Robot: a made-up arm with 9 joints. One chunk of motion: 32 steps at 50 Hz.
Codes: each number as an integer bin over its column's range. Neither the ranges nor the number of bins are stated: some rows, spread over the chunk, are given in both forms.
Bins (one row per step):
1: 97 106 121 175 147 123 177 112 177
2: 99 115 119 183 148 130 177 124 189
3: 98 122 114 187 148 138 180 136 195
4: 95 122 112 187 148 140 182 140 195
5: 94 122 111 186 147 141 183 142 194
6: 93 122 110 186 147 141 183 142 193
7: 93 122 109 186 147 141 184 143 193
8: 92 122 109 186 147 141 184 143 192
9: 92 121 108 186 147 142 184 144 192
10: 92 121 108 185 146 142 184 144 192
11: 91 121 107 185 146 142 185 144 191
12: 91 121 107 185 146 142 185 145 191
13: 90 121 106 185 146 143 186 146 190
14: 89 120 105 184 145 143 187 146 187
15: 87 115 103 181 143 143 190 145 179
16: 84 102 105 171 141 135 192 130 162
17: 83 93 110 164 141 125 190 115 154
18: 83 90 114 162 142 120 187 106 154
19: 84 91 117 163 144 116 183 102 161
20: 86 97 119 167 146 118 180 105 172
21: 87 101 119 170 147 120 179 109 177
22: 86 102 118 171 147 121 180 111 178
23: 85 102 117 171 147 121 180 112 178
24: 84 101 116 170 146 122 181 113 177
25: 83 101 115 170 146 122 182 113 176
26: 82 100 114 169 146 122 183 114 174
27: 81 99 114 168 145 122 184 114 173
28: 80 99 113 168 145 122 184 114 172
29: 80 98 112 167 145 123 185 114 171
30: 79 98 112 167 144 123 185 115 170
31: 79 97 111 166 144 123 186 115 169
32: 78 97 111 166 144 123 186 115 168
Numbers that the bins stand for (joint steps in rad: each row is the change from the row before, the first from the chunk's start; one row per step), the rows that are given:
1: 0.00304 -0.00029 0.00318 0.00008 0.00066 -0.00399 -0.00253 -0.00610 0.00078
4: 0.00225 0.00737 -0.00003 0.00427 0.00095 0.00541 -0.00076 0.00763 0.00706
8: 0.00108 0.00737 -0.00110 0.00392 0.00066 0.00596 -0.00006 0.00910 0.00601
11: 0.00069 0.00689 -0.00182 0.00357 0.00037 0.00652 0.00029 0.00959 0.00566
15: -0.00088 0.00402 -0.00324 0.00217 -0.00050 0.00707 0.00206 0.01008 0.00147
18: -0.00245 -0.00794 0.00068 -0.00446 -0.00079 -0.00565 0.00100 -0.00904 -0.00725
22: -0.00127 -0.00220 0.00211 -0.00132 0.00066 -0.00509 -0.00147 -0.00659 0.00113
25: -0.00245 -0.00268 0.00104 -0.00167 0.00037 -0.00454 -0.00076 -0.00561 0.00043
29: -0.00363 -0.00411 -0.00003 -0.00271 0.00008 -0.00399 0.00029 -0.00512 -0.00132
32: -0.00441 -0.00459 -0.00039 -0.00306 -0.00021 -0.00399 0.00065 -0.00463 -0.00236
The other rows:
2: 0.00382 0.00402 0.00247 0.00287 0.00095 -0.00012 -0.00253 -0.00022 0.00496
3: 0.00343 0.00737 0.00068 0.00427 0.00095 0.00431 -0.00147 0.00567 0.00706
5: 0.00186 0.00737 -0.00039 0.00392 0.00066 0.00596 -0.00041 0.00861 0.00671
6: 0.00147 0.00737 -0.00075 0.00392 0.00066 0.00596 -0.00041 0.00861 0.00636
7: 0.00147 0.00737 -0.00110 0.00392 0.00066 0.00596 -0.00006 0.00910 0.00636
9: 0.00108 0.00689 -0.00146 0.00392 0.00066 0.00652 -0.00006 0.00959 0.00601
10: 0.00108 0.00689 -0.00146 0.00357 0.00037 0.00652 -0.00006 0.00959 0.00601
12: 0.00069 0.00689 -0.00182 0.00357 0.00037 0.00652 0.00029 0.01008 0.00566
13: 0.00029 0.00689 -0.00217 0.00357 0.00037 0.00707 0.00065 0.01057 0.00531
14: -0.00010 0.00641 -0.00253 0.00322 0.00008 0.00707 0.00100 0.01057 0.00427
16: -0.00206 -0.00220 -0.00253 -0.00132 -0.00108 0.00265 0.00276 0.00273 -0.00446
17: -0.00245 -0.00651 -0.00075 -0.00376 -0.00108 -0.00288 0.00206 -0.00463 -0.00725
19: -0.00206 -0.00746 0.00175 -0.00411 -0.00021 -0.00786 -0.00041 -0.01100 -0.00481
20: -0.00127 -0.00459 0.00247 -0.00271 0.00037 -0.00675 -0.00147 -0.00953 -0.00097
21: -0.00088 -0.00268 0.00247 -0.00167 0.00066 -0.00565 -0.00182 -0.00757 0.00078
23: -0.00167 -0.00220 0.00175 -0.00132 0.00066 -0.00509 -0.00147 -0.00610 0.00113
24: -0.00206 -0.00268 0.00140 -0.00167 0.00037 -0.00454 -0.00112 -0.00561 0.00078
26: -0.00284 -0.00316 0.00068 -0.00202 0.00037 -0.00454 -0.00041 -0.00512 -0.00027
27: -0.00324 -0.00364 0.00068 -0.00236 0.00008 -0.00454 -0.00006 -0.00512 -0.00062
28: -0.00363 -0.00364 0.00033 -0.00236 0.00008 -0.00454 -0.00006 -0.00512 -0.00097
30: -0.00402 -0.00411 -0.00003 -0.00271 -0.00021 -0.00399 0.00029 -0.00463 -0.00167
31: -0.00402 -0.00459 -0.00039 -0.00306 -0.00021 -0.00399 0.00065 -0.00463 -0.00202

